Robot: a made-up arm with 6 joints.
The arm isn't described. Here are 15 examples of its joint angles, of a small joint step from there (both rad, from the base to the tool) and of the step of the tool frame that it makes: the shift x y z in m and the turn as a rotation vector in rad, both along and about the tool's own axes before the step.
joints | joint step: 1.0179 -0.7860 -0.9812 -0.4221 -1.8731 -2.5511 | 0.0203 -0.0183 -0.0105 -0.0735 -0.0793 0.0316
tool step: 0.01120 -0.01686 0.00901 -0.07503 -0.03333 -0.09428
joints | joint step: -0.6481 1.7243 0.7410 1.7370 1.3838 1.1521 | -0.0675 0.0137 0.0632 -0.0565 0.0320 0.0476
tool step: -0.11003 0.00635 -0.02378 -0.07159 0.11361 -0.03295
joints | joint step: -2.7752 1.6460 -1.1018 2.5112 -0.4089 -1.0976 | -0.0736 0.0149 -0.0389 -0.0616 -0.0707 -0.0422
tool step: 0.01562 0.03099 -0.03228 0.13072 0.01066 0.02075
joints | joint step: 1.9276 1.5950 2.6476 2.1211 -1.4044 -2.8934 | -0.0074 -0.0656 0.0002 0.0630 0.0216 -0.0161
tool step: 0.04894 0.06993 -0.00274 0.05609 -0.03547 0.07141
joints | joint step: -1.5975 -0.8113 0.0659 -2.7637 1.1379 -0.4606 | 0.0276 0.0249 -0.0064 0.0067 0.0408 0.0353
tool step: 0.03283 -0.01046 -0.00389 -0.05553 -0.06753 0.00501
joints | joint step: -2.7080 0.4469 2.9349 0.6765 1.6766 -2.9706 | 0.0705 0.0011 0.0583 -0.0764 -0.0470 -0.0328
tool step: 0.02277 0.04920 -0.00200 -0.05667 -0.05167 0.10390
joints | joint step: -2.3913 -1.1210 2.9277 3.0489 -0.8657 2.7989 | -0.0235 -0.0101 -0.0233 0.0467 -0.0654 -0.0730
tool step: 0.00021 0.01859 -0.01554 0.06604 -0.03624 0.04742
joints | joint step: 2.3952 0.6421 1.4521 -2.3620 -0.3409 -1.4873 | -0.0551 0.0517 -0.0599 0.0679 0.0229 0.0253
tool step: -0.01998 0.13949 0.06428 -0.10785 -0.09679 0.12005
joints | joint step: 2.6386 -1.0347 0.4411 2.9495 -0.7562 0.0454 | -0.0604 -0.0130 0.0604 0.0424 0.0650 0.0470
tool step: 0.00816 -0.06357 -0.05541 -0.11795 0.01312 -0.07404
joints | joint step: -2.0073 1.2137 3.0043 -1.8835 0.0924 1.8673 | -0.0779 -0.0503 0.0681 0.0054 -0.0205 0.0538
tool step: 0.00781 -0.02880 0.10482 -0.12507 -0.13111 0.03732
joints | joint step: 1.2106 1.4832 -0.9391 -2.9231 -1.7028 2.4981 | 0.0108 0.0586 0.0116 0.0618 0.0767 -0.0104
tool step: 0.00027 -0.02295 -0.05259 0.02037 0.14018 -0.02080
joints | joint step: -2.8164 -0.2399 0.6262 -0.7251 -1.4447 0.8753 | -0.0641 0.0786 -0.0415 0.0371 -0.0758 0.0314
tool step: 0.08517 -0.10807 -0.05446 0.07271 0.15908 0.04905
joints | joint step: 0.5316 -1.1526 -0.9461 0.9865 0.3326 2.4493 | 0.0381 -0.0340 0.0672 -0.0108 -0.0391 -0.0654
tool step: -0.03425 0.00828 -0.06313 0.06526 0.08011 0.01829
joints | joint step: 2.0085 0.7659 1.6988 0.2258 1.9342 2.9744 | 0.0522 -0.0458 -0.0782 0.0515 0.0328 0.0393
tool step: 0.02153 -0.04054 0.02569 0.00049 0.00997 0.00362
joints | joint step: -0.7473 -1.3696 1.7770 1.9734 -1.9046 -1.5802 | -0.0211 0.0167 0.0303 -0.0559 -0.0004 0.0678
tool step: -0.02435 -0.01371 0.00041 -0.06693 0.05937 0.01572
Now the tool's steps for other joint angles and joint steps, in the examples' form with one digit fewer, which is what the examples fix.
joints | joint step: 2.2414 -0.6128 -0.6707 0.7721 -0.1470 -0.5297 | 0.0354 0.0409 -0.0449 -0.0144 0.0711 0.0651
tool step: 0.0468 0.0386 -0.0310 -0.0637 0.0113 0.0912
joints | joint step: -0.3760 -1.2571 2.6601 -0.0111 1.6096 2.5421 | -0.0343 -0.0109 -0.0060 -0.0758 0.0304 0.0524
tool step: 0.0068 -0.0159 0.0143 -0.0331 0.0834 0.0664
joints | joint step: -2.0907 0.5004 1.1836 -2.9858 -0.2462 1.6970 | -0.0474 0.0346 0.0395 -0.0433 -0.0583 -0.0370
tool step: 0.0006 -0.0297 0.0431 0.0397 -0.0453 0.0537
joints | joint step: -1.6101 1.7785 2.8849 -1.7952 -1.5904 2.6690 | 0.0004 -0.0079 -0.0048 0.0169 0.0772 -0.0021
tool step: 0.0008 -0.0082 -0.0122 -0.0012 0.0755 -0.0202
